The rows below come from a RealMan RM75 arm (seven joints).
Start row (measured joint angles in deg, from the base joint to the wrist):
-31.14, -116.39, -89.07, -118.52, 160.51, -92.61, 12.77
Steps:
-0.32, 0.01, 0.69, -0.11, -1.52, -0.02, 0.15
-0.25, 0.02, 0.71, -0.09, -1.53, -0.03, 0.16
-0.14, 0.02, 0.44, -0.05, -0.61, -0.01, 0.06
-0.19, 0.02, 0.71, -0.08, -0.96, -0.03, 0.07
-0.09, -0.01, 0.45, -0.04, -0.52, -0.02, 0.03
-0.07, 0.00, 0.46, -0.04, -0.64, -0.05, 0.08
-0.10, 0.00, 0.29, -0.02, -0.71, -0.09, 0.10
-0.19, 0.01, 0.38, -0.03, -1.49, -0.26, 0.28
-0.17, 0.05, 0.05, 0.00, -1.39, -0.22, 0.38
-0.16, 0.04, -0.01, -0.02, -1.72, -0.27, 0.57
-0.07, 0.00, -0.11, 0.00, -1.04, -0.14, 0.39
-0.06, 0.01, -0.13, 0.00, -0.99, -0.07, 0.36
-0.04, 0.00, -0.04, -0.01, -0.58, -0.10, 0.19
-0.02, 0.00, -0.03, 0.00, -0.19, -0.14, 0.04
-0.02, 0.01, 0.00, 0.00, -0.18, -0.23, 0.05
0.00, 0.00, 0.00, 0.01, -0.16, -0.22, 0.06
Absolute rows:
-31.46, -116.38, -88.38, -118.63, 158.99, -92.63, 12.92
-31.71, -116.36, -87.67, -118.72, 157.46, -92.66, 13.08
-31.85, -116.34, -87.23, -118.77, 156.85, -92.67, 13.14
-32.04, -116.32, -86.52, -118.85, 155.89, -92.70, 13.21
-32.13, -116.33, -86.07, -118.89, 155.37, -92.72, 13.24
-32.20, -116.33, -85.61, -118.93, 154.73, -92.77, 13.32
-32.30, -116.33, -85.32, -118.95, 154.02, -92.86, 13.42
-32.49, -116.32, -84.94, -118.98, 152.53, -93.12, 13.70
-32.66, -116.27, -84.89, -118.98, 151.14, -93.34, 14.08
-32.82, -116.23, -84.90, -119.00, 149.42, -93.61, 14.65
-32.89, -116.23, -85.01, -119.00, 148.38, -93.75, 15.04
-32.95, -116.22, -85.14, -119.00, 147.39, -93.82, 15.40
-32.99, -116.22, -85.18, -119.01, 146.81, -93.92, 15.59
-33.01, -116.22, -85.21, -119.01, 146.62, -94.06, 15.63
-33.03, -116.21, -85.21, -119.01, 146.44, -94.29, 15.68
-33.03, -116.21, -85.21, -119.00, 146.28, -94.51, 15.74

